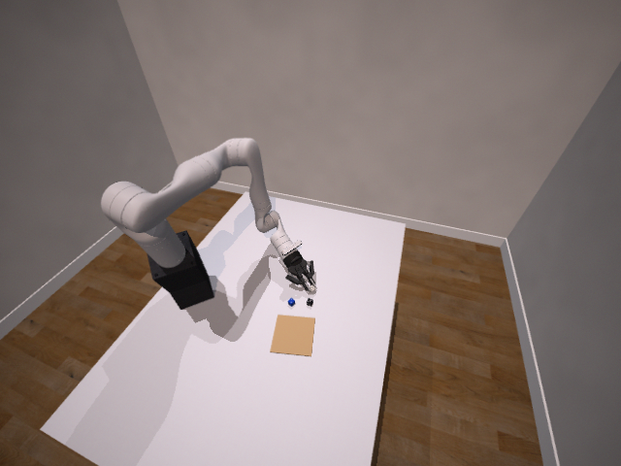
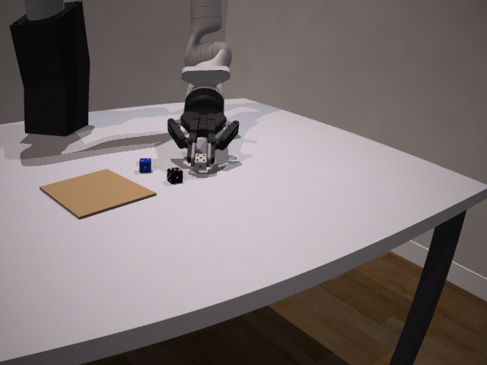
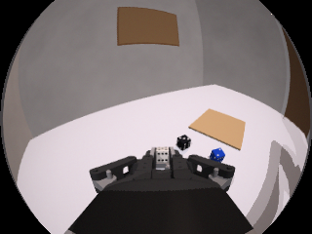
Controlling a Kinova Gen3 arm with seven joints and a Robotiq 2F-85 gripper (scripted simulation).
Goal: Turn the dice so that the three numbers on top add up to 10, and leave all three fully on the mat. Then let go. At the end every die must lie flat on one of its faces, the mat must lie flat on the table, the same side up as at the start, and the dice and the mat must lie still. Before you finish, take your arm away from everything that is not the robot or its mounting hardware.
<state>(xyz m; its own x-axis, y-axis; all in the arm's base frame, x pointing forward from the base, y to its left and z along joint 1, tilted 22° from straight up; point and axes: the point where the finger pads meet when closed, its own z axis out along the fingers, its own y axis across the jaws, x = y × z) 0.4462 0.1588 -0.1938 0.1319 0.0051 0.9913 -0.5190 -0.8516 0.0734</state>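
Right now the black die is 2 cm ahead of my hand, 6 cm to the right of it and 2 cm below it. Round my hand: blue die 5 cm behind, 8 cm to the right, 2 cm below; then white die 1 cm ahead, 1 cm to the right, 1 cm below; then tan mat 1 cm ahead, 20 cm to the right, 3 cm below.
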